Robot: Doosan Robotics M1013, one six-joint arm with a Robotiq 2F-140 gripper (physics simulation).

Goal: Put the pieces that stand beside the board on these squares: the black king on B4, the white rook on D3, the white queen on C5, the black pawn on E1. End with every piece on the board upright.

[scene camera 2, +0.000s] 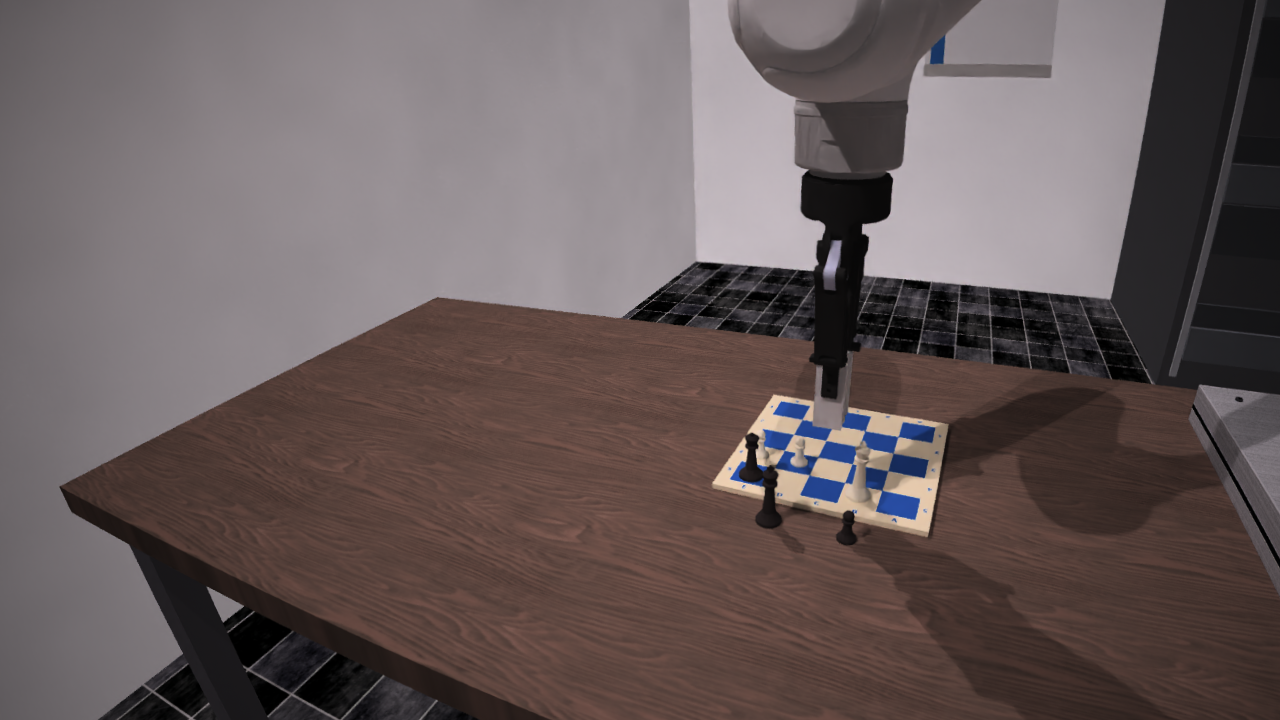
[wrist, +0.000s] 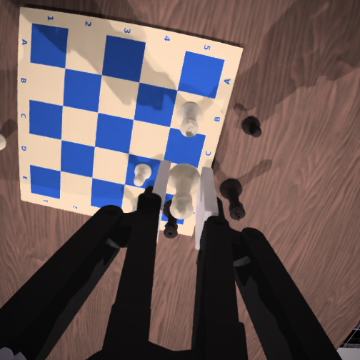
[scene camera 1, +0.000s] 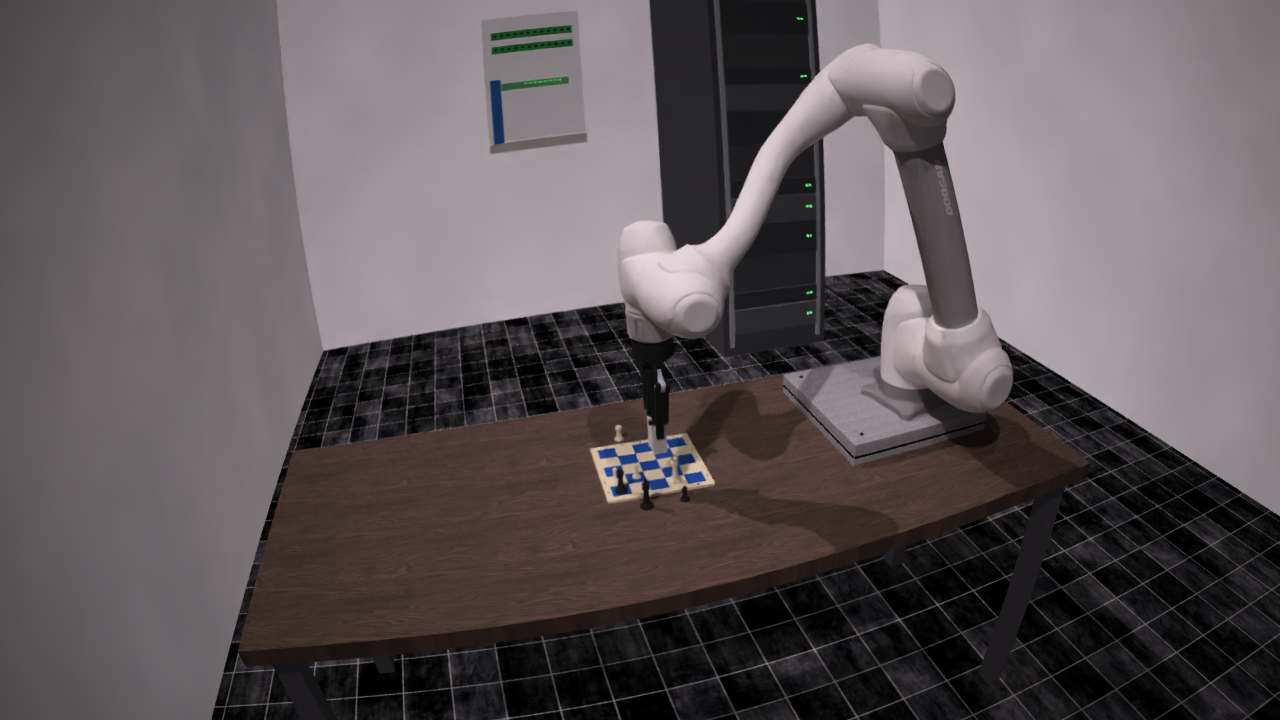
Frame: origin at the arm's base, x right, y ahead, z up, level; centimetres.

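Seen in the pictures: gripper, fingertip midpoint: (scene camera 2: 830,418) (scene camera 1: 657,448); arm's base, link origin: (scene camera 1: 908,397).
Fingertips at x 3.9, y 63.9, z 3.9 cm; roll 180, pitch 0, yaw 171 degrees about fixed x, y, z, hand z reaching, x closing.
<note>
Pixels of each thing's top centre, then the offset from my fingertips to it. "pt": a spot on its surface instead.
- board, surface spot: (scene camera 2: 932,488) pt dz -8.4, dx +2.3, dy -10.9 cm
- black king, top centre: (scene camera 2: 770,465) (scene camera 1: 645,479) dz -2.6, dx -5.2, dy +5.1 cm
- black pawn, top centre: (scene camera 2: 849,511) (scene camera 1: 684,486) dz -5.8, dx -6.7, dy -2.4 cm
- white rook, top centre: (scene camera 1: 618,426) dz -5.7, dx +22.1, dy -0.2 cm
- tall white piece, top centre: (scene camera 2: 863,441) (scene camera 1: 674,454) dz -2.0, dx -0.3, dy -3.3 cm
- white pawn, top centre: (scene camera 2: 800,437) (scene camera 1: 635,464) dz -5.2, dx +4.7, dy +3.0 cm
- partly hidden white piece, top centre: (scene camera 2: 761,430) (scene camera 1: 614,467) dz -5.2, dx +5.5, dy +7.3 cm
- tall black piece, top centre: (scene camera 2: 752,432) (scene camera 1: 619,469) dz -3.1, dx +1.3, dy +7.7 cm
My gripper (scene camera 1: 657,444) (scene camera 2: 829,416) (wrist: 183,179) is shut on the white queen (wrist: 183,195) and holds it upright above the board (scene camera 1: 697,458) (scene camera 2: 932,488) (wrist: 25,131); the fingers hide it in scene camera 2. The black king (scene camera 1: 645,495) (scene camera 2: 768,503) (wrist: 231,192) stands upright beside the board's 5 edge. The black pawn (scene camera 1: 684,493) (scene camera 2: 846,528) (wrist: 251,126) stands beside the same edge, near row B. The white rook (scene camera 1: 618,433) stands beyond the board's 1 edge; part of it shows at the wrist view's left edge.
On the board, a tall white piece (scene camera 1: 676,468) (scene camera 2: 861,474) (wrist: 190,120) stands on B5, a white pawn (scene camera 2: 799,453) (wrist: 142,174) on D4, a partly hidden white piece (scene camera 2: 762,445) on E4, and a tall black piece (scene camera 1: 619,481) (scene camera 2: 750,458) (wrist: 170,227) on E5.
</note>
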